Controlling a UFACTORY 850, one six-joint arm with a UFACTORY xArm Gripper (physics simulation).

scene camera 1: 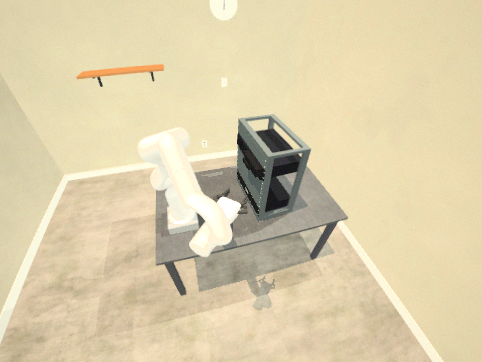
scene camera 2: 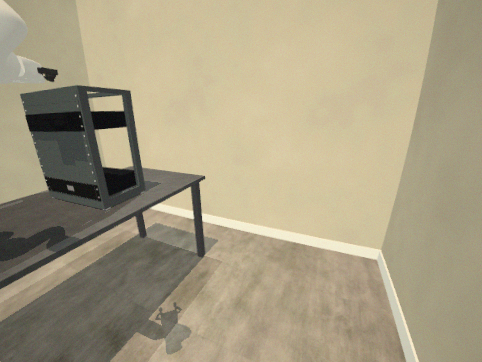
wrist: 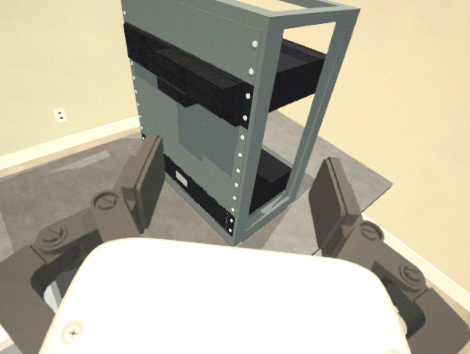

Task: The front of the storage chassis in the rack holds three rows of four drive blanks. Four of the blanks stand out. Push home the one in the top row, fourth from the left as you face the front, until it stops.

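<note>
The black storage chassis sits in the upper part of the grey rack. In the wrist view, dark blanks stand out from its front, forming a wide block that reaches toward the right end, with a lower piece left of its middle. The top-row fourth blank is at the right end of this block; its seams blend into the black. My gripper is open and empty, in front of the rack and apart from it. The scene views do not resolve single blanks.
A second black unit with a light label sits at the rack's bottom. The rack stands on a dark grey table. An orange shelf hangs on the wall behind the arm.
</note>
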